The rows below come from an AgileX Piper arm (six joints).
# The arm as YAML. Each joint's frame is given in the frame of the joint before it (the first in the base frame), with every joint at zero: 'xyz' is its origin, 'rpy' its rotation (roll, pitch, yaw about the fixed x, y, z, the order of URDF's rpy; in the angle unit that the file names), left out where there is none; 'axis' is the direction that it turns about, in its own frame. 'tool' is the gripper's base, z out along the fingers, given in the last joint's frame.
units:
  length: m
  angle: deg
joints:
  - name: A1
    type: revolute
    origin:
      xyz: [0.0, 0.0, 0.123]
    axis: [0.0, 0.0, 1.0]
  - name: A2
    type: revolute
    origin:
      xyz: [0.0, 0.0, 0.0]
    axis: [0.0, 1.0, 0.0]
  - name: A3
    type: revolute
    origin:
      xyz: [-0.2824, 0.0, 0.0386]
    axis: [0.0, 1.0, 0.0]
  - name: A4
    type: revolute
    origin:
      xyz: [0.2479, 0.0, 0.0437]
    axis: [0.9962, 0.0, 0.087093]
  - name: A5
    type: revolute
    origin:
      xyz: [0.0, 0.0, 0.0]
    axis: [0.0, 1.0, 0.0]
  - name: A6
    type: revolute
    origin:
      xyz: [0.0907, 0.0, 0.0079]
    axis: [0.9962, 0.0, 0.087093]
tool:
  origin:
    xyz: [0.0, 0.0, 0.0]
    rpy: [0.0, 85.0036, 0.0]
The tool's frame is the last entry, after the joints.
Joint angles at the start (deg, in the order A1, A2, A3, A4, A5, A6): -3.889 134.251 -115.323 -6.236 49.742 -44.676
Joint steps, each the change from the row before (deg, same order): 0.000 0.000 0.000 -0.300 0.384 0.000; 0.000 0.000 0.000 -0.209 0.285 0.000; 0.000 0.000 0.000 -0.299 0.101 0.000; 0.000 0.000 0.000 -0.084 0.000 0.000; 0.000 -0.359 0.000 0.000 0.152 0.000; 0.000 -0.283 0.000 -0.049 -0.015 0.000; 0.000 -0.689 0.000 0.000 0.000 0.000; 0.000 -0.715 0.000 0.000 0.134 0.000; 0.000 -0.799 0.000 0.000 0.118 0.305; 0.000 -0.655 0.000 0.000 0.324 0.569; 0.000 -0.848 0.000 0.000 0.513 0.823; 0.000 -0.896 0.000 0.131 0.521 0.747; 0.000 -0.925 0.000 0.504 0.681 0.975; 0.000 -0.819 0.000 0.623 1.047 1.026; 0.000 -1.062 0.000 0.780 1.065 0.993
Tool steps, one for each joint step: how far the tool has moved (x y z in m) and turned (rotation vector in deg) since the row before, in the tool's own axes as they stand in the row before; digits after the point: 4 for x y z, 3 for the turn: 0.0007 0.0002 0.0000 -0.107 0.434 -0.193; 0.0005 0.0001 0.0000 -0.086 0.316 -0.134; 0.0004 -0.0001 0.0000 0.093 0.234 -0.190; 0.0001 -0.0001 0.0000 0.046 0.046 -0.053; -0.0003 -0.0008 -0.0030 0.164 -0.125 0.034; -0.0004 -0.0009 -0.0024 0.251 -0.168 -0.004; -0.0009 -0.0019 -0.0058 0.519 -0.448 0.067; -0.0008 -0.0018 -0.0060 0.445 -0.369 0.069; -0.0009 -0.0021 -0.0068 0.518 -0.437 0.382; -0.0005 -0.0014 -0.0055 0.264 -0.198 0.633; -0.0005 -0.0017 -0.0072 0.274 -0.193 0.906; -0.0006 -0.0017 -0.0076 0.223 -0.295 0.915; -0.0008 -0.0011 -0.0078 -0.091 -0.400 1.368; -0.0003 -0.0003 -0.0070 -0.491 -0.116 1.468; -0.0007 -0.0005 -0.0091 -0.448 -0.362 1.529
